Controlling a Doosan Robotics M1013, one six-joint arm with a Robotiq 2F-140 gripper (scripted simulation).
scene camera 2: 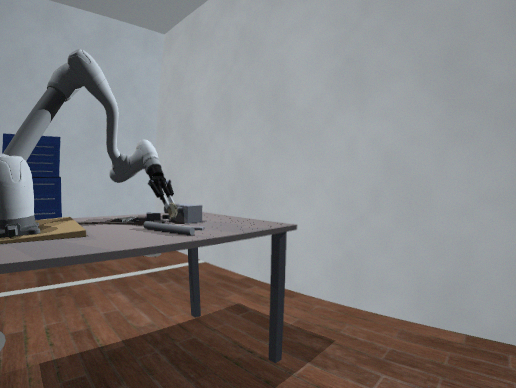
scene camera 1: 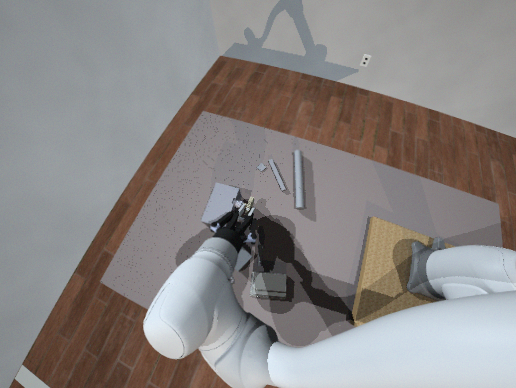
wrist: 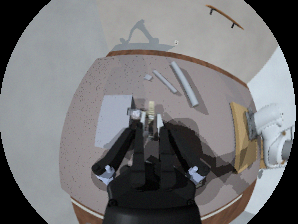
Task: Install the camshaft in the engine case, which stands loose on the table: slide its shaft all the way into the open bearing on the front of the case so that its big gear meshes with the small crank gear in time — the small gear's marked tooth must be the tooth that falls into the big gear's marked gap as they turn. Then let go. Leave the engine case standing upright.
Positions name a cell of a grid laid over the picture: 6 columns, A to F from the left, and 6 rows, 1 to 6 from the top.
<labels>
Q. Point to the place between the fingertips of my gripper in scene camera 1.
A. C4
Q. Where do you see a grey engine case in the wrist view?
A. At C4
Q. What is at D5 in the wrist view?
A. My gripper.
</labels>
